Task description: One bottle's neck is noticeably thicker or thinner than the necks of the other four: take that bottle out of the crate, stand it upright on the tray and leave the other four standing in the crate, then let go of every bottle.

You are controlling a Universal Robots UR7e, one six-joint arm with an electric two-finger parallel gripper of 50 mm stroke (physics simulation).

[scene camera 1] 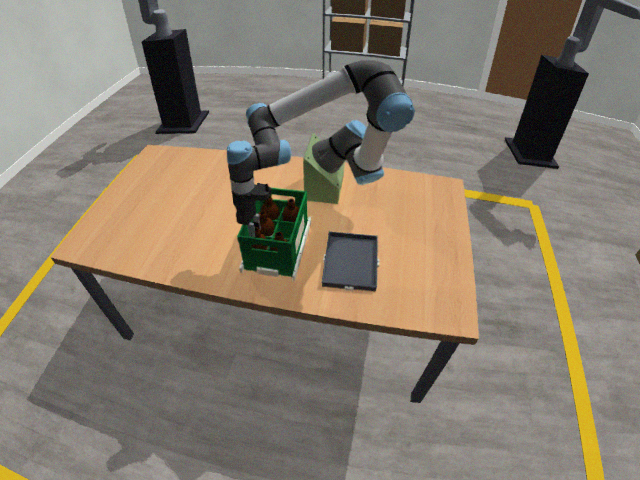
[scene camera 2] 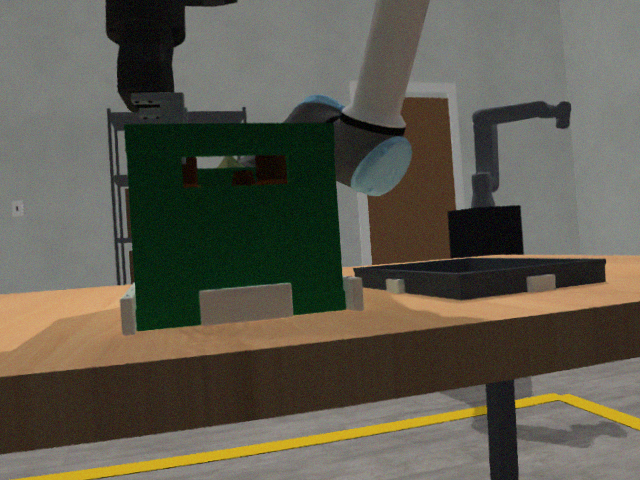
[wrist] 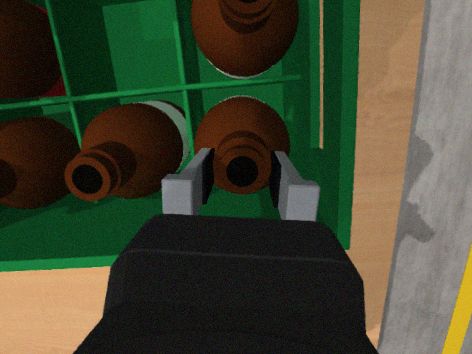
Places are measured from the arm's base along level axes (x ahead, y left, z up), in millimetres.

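Where they show: gripper, fingertip midpoint: (scene camera 1: 254, 233) (wrist: 241, 167); arm's base, link origin: (scene camera 1: 324, 158).
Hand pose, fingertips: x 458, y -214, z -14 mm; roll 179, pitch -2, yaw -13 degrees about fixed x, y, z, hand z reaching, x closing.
Things, the pixels of their top centre, and the offset from my fingertips. Level surfaces: height alone.
- green crate, top centre: (wrist: 58, 96) (scene camera 2: 217, 151) (scene camera 1: 273, 212) 76 mm back, 58 mm left, 31 mm up
- tray, top centre: (scene camera 2: 465, 263) (scene camera 1: 351, 257) 18 mm back, 343 mm left, 119 mm down
- wooden table, surface height: 145 mm down
The green crate (scene camera 1: 268, 262) (scene camera 2: 232, 232) (wrist: 348, 150) holds five brown bottles in a two-by-three grid. My gripper (scene camera 1: 254, 227) (wrist: 241, 167) points down into the crate's front-left compartment in scene camera 1 and is shut on the neck of the bottle (wrist: 242, 117) there, which stands upright. Another bottle (scene camera 1: 279, 236) (wrist: 245, 45) stands front right, one (scene camera 1: 266, 225) (wrist: 135, 150) middle left, one (scene camera 1: 269, 208) (wrist: 35, 160) back left, one (scene camera 1: 290, 210) (wrist: 25, 50) back right. The middle-right compartment is empty. The tray (scene camera 1: 351, 260) (scene camera 2: 460, 285) is empty. The crate hides the fingertips in scene camera 2.
The crate stands left of the tray on the wooden table (scene camera 1: 170, 217) (scene camera 2: 413, 320), with its walls and thin dividers close around the bottles. Pale brackets hold the crate's base. The arm's green mount (scene camera 1: 323, 180) stands behind the crate.
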